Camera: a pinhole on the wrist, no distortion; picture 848 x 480 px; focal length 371.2 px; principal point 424.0 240.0 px. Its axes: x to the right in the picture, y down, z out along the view. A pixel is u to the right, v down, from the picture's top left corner.
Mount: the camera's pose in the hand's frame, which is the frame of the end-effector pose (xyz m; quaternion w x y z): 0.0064 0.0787 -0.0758 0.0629 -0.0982 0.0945 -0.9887
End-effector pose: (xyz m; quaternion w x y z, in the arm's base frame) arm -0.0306 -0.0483 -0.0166 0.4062 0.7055 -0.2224 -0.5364
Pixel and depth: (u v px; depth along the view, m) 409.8 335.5 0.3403
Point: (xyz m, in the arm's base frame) -0.2239 -0.1631 -0.1473
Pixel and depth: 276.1 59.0 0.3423
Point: -0.1894 -0.3947 0.0113
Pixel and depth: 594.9 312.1 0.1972
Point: -0.1588 -0.0581 -0.0116
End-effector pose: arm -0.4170 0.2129 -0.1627 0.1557 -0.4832 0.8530 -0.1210
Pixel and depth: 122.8 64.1 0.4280
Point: -0.6939 -0.0324 -0.6025
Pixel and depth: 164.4 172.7 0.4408
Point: -0.5847 -0.0771 -0.5490
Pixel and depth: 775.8 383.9 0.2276
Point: -0.2213 0.2914 -0.2653
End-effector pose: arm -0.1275 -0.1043 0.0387 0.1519 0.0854 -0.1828 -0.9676
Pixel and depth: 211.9 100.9 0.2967
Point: -0.3373 -0.2516 0.2598
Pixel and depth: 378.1 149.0 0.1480
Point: -0.1670 -0.1783 0.1325
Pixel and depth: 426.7 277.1 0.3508
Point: -0.2634 -0.0314 0.2581
